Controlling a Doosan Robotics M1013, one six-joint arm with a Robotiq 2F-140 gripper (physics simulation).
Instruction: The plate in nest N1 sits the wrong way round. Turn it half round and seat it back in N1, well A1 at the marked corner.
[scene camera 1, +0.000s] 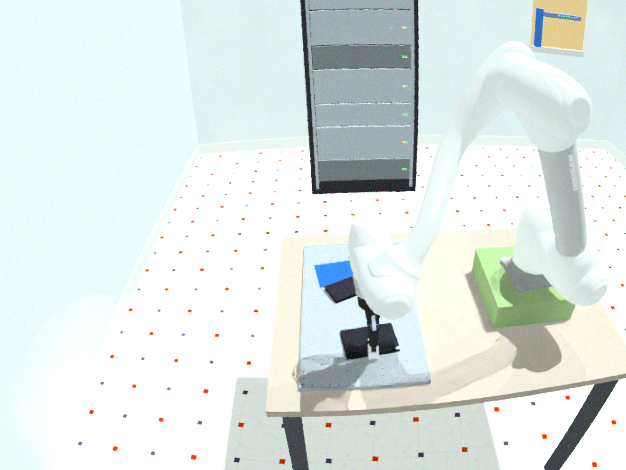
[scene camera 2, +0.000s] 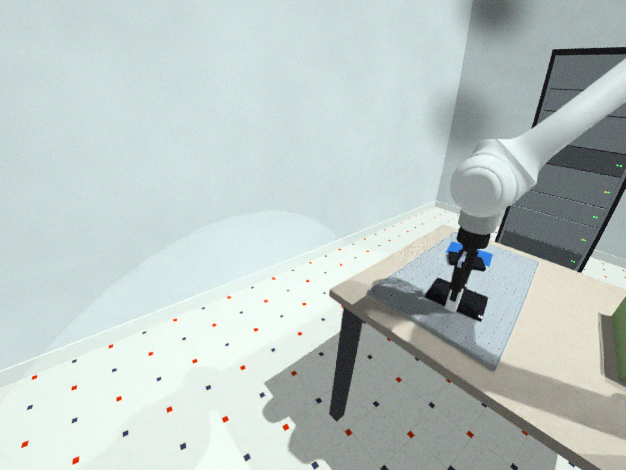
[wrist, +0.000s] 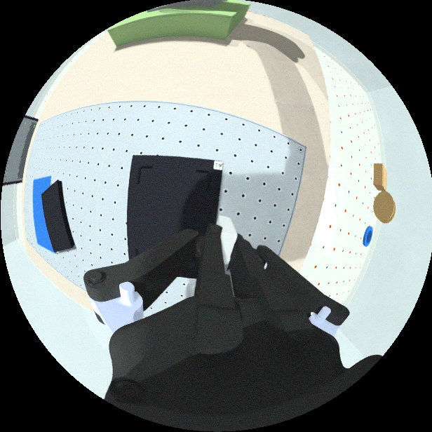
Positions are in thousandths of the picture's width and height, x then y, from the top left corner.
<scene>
I see my gripper (scene camera 2: 720, 659).
My gripper is seen too in the wrist view (wrist: 513, 527).
</scene>
